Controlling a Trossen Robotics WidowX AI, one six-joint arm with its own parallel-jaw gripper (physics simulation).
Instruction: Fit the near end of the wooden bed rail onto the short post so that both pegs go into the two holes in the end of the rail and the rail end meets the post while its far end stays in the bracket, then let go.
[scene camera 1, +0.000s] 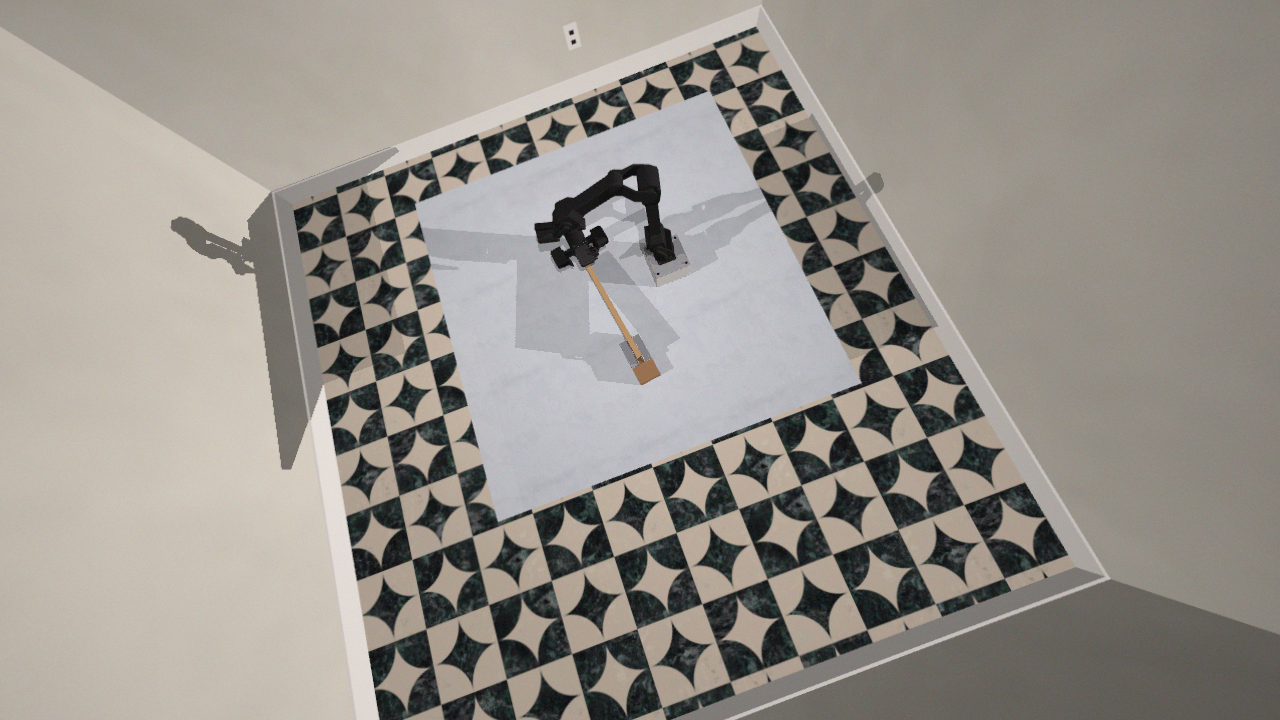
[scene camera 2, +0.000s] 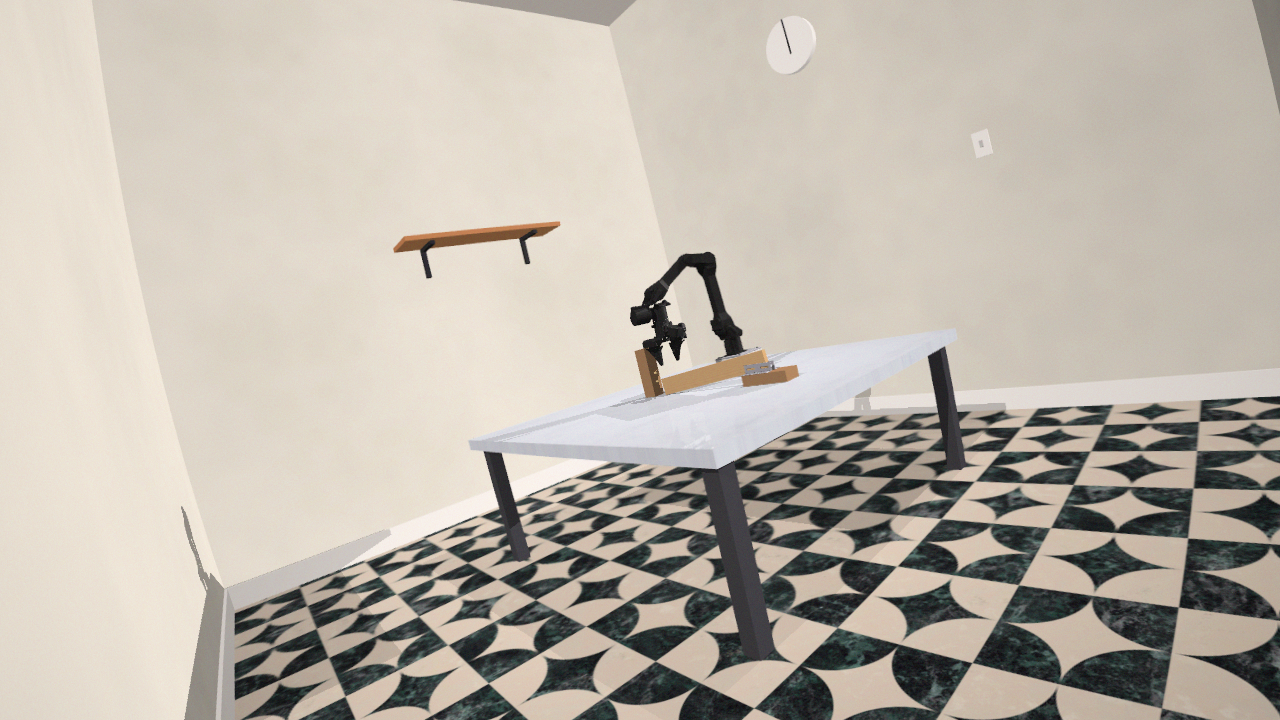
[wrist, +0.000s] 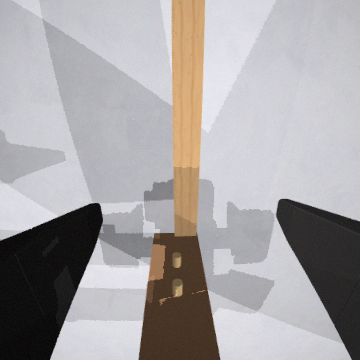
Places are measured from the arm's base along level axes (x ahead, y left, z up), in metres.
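Where they show: gripper, fingertip midpoint: (scene camera 2: 670, 363) (wrist: 190, 209); arm's base at its link origin: (scene camera 1: 664, 254) (scene camera 2: 735, 353).
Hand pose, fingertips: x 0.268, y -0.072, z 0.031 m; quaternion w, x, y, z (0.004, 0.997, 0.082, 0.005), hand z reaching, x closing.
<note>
Things, the pixels of their centre, and the offset from my fingertips. "spot": a spot on its surface instead. Level surfaces: height alone.
- wooden rail at the middle of its body: (scene camera 2: 711, 373) (scene camera 1: 609, 305) 0.026 m back, 0.167 m left, 0.060 m down
- short brown post at a spot on its surface: (wrist: 180, 330) spot: 0.009 m ahead, 0.091 m right, 0.005 m up
- upper peg at a spot on its surface: (wrist: 177, 288) spot: 0.007 m ahead, 0.083 m right, 0.023 m down
- lower peg at a spot on its surface: (wrist: 176, 260) spot: 0.007 m ahead, 0.083 m right, 0.055 m down
- wooden block at the middle of its body: (scene camera 2: 769, 376) (scene camera 1: 640, 359) 0.060 m back, 0.384 m left, 0.093 m down
- pale table at its surface level: 0.111 m down
The wooden rail (scene camera 1: 613, 308) (scene camera 2: 716, 369) (wrist: 187, 100) slopes down from its far end at the metal bracket (scene camera 2: 759, 366) to its near end low at the foot of the short brown post (scene camera 2: 646, 373) (wrist: 180, 330). In the wrist view, the upper peg (wrist: 177, 288) and the lower peg (wrist: 176, 260) stand bare on the post's face, outside the rail's holes. Whether the rail end touches the post is unclear. My gripper (scene camera 1: 581, 250) (scene camera 2: 668, 360) (wrist: 190, 209) is open and empty, above the near end, with one finger on each side. It hides the post in scene camera 1.
A wooden block (scene camera 1: 646, 371) (scene camera 2: 776, 376) carries the bracket at the rail's far end. The arm's base plate (scene camera 1: 669, 271) stands on the pale table (scene camera 1: 537, 447) (scene camera 2: 617, 438), to the side of the rail. A wall shelf (scene camera 2: 478, 236) hangs beyond the table.
</note>
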